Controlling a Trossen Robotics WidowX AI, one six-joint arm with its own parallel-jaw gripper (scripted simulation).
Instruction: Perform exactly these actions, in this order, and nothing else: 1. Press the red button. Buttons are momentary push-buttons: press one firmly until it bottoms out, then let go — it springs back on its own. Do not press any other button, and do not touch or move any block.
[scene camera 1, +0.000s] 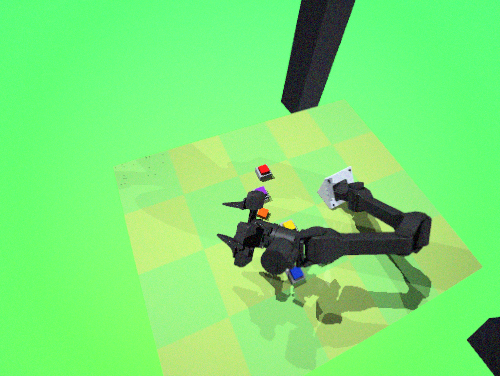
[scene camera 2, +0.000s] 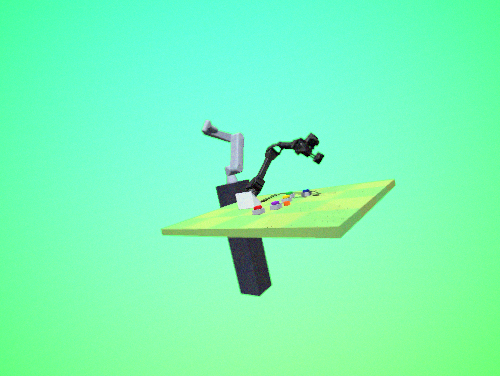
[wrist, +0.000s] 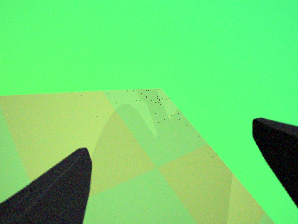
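Observation:
Scene camera 1 shows my gripper (scene camera 1: 219, 219), open and holding nothing. The gripper is also visible in the wrist view (wrist: 171, 141).

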